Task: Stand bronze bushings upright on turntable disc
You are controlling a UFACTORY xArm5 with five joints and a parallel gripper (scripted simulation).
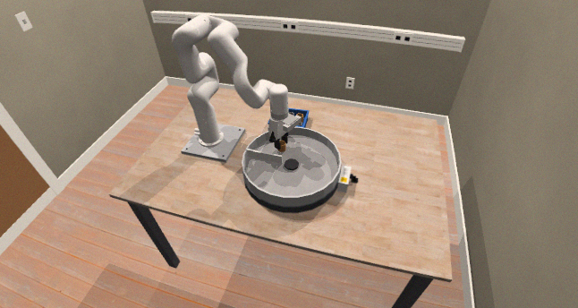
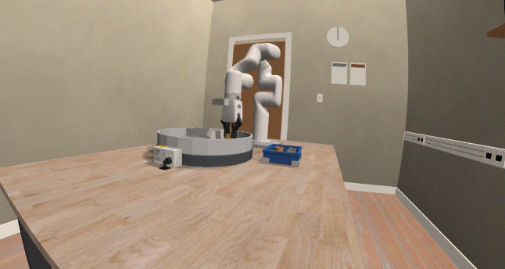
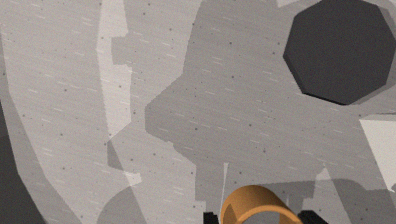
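Right now the blue crate is 40 mm behind my hand, 250 mm to the left of it and 70 mm below it. The rest, counted from my hand: grey turntable disc: 80 mm ahead, 90 mm to the right, 40 mm below.
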